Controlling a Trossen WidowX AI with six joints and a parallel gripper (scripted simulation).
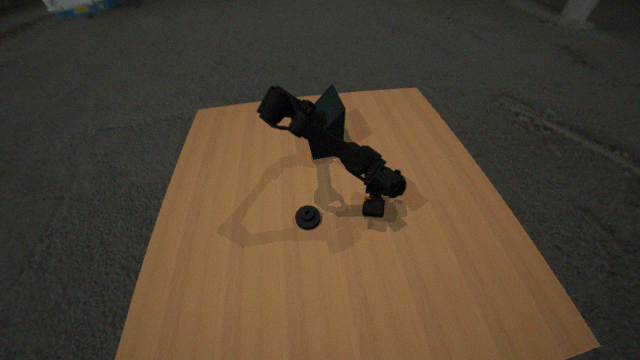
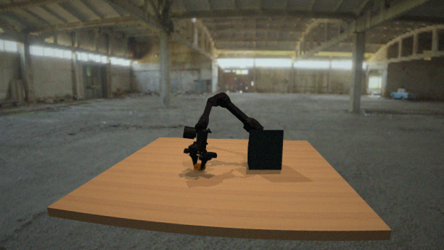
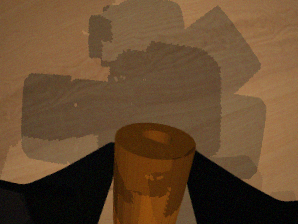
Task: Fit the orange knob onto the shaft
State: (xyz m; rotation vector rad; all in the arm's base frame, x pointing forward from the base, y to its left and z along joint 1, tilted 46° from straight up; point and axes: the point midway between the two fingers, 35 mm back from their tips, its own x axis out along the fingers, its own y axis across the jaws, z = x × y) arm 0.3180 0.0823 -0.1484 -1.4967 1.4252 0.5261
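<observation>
Right now the orange knob is 10 mm behind my gripper tip, 20 mm to the right of it and 10 mm above it. The rest, counted from my gripper tip: dark round pedestal 20 mm ahead, 250 mm to the right, 10 mm above.
</observation>
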